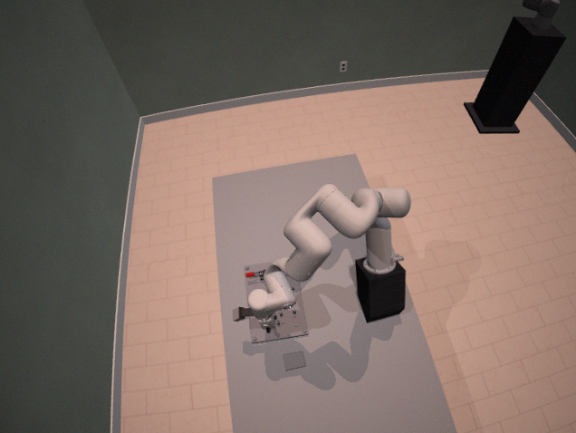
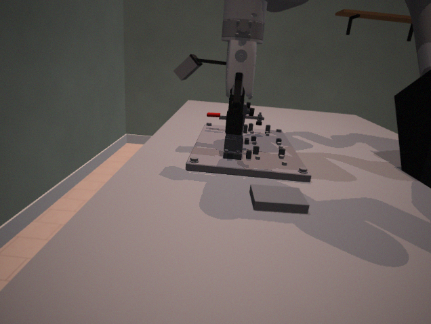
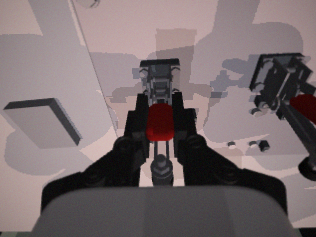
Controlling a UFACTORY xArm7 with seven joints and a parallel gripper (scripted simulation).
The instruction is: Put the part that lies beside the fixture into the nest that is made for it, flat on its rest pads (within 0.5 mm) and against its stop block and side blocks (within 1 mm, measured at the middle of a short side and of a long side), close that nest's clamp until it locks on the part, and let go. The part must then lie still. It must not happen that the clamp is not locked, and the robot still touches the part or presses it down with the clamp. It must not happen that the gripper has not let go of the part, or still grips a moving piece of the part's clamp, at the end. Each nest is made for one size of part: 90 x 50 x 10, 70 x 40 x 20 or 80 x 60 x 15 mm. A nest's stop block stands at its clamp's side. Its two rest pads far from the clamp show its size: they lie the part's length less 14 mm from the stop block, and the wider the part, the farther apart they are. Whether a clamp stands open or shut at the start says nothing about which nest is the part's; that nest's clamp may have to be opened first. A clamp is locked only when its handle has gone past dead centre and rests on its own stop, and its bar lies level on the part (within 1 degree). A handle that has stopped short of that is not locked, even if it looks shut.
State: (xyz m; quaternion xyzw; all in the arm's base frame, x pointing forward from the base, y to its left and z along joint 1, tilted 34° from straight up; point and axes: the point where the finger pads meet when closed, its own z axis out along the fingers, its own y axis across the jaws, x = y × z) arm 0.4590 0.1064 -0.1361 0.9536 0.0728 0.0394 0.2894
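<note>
The grey part is 9 cm behind my hand, 15 cm to the left of it and 8 cm below it. From my hand the other things lie so: fixture plate: 2 cm behind, 11 cm to the right, 8 cm below.
</note>
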